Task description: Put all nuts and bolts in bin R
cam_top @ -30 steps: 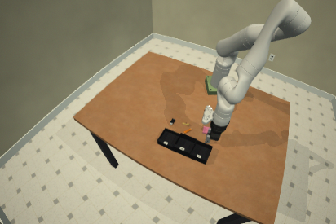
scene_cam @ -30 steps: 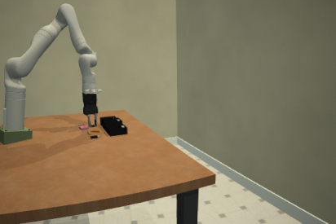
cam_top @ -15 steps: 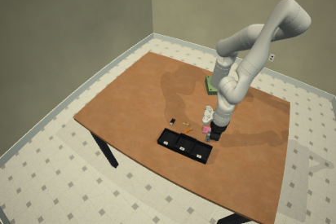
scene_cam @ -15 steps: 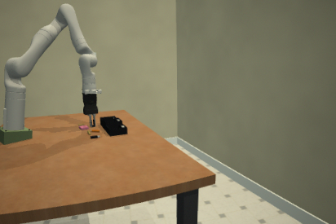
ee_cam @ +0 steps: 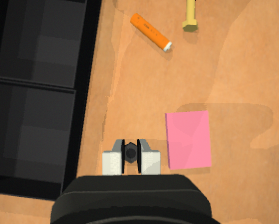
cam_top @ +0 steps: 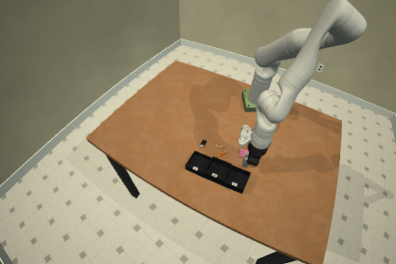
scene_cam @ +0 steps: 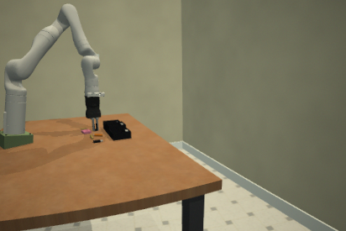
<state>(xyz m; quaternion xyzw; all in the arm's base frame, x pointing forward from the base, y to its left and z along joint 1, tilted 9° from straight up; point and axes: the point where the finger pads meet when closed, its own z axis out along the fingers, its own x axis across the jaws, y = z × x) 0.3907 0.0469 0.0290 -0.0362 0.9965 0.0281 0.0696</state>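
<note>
Right now my hand is 5 cm past the pink eraser, 1 cm to the left of it and 1 cm above it. Round my hand: dark hex nut (2 cm below); then orange marker (11 cm to the right, 1 cm below, 1 cm behind); then black bin tray (9 cm to the right, 8 cm ahead).
</note>
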